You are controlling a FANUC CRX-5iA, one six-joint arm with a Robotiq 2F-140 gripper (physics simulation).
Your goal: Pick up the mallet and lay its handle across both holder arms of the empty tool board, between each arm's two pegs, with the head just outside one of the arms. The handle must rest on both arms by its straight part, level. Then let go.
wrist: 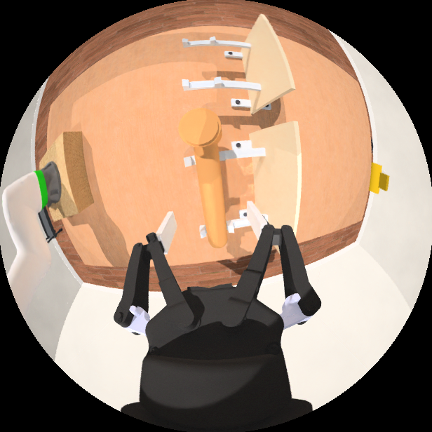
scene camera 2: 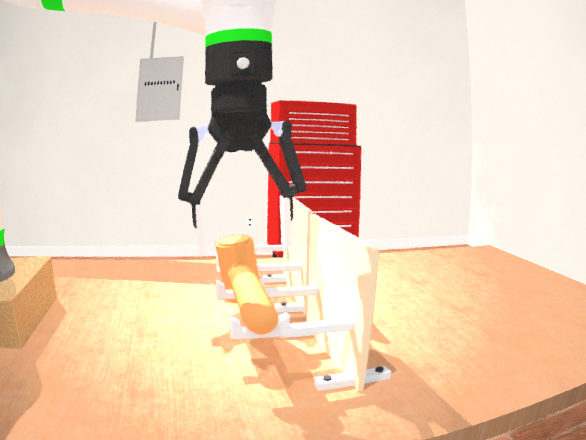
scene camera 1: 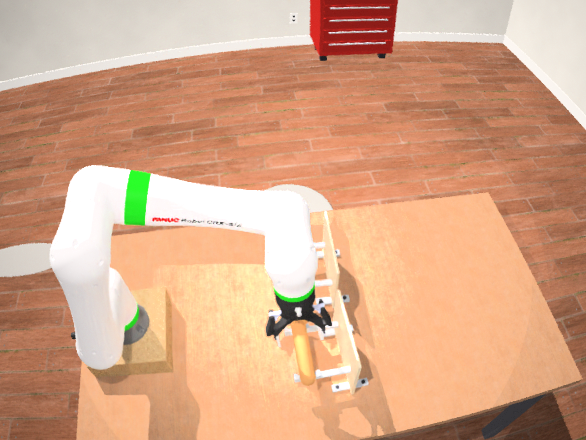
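The orange wooden mallet lies with its handle across both white arms of the near tool board. On the near arm, the handle end lies between the two pegs. In the wrist view, the handle also crosses the far arm between its pegs, partly hiding it. The mallet head is just outside the far arm. The handle looks about level. My gripper is open and empty, above the handle, fingers spread to either side.
A second tool board with two white arms stands behind the first, beyond the head. The wooden robot base block is at the left. A red tool cabinet stands beyond the table.
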